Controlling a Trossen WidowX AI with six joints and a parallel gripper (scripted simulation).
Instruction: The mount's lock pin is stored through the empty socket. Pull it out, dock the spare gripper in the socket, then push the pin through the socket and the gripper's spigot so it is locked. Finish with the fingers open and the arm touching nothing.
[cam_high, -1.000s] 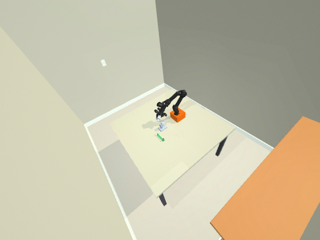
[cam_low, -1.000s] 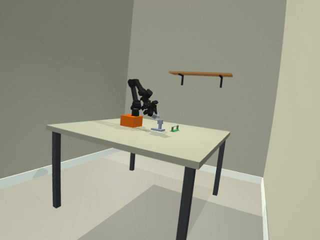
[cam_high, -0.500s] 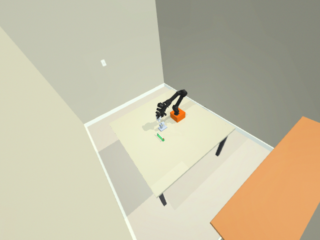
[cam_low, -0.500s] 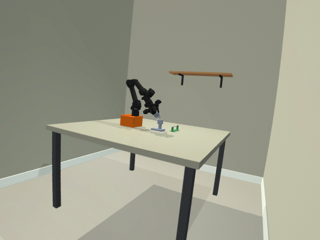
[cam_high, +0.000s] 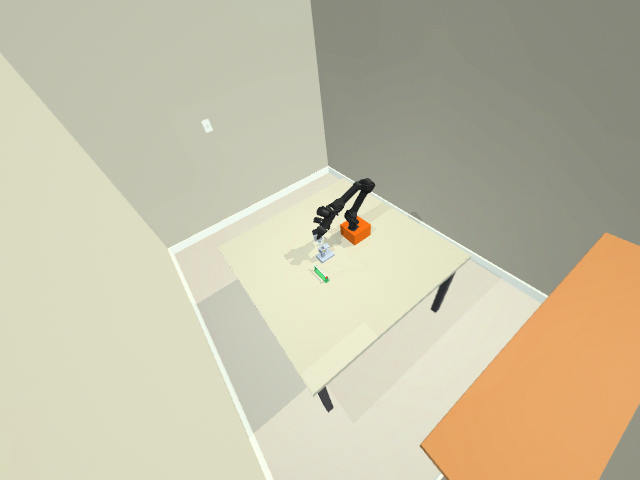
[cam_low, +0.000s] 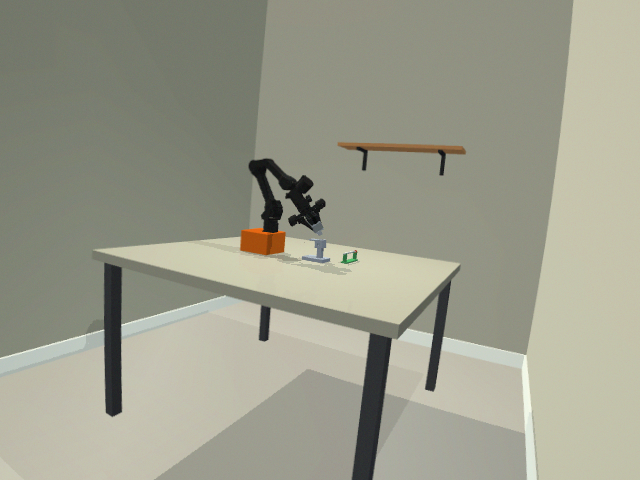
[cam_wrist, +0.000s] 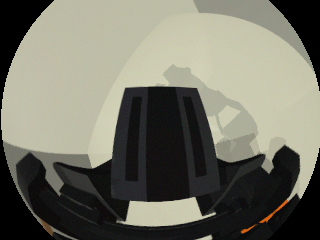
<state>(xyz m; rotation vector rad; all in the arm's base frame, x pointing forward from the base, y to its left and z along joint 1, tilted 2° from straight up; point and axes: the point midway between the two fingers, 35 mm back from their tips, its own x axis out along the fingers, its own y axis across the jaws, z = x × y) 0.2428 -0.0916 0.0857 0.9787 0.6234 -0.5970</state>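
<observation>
My gripper tip is now 40 mm to the right of the grey mount and 110 mm above it. The rest, counted from my gripper tip: spare gripper: 10 mm behind, 10 mm above.
</observation>
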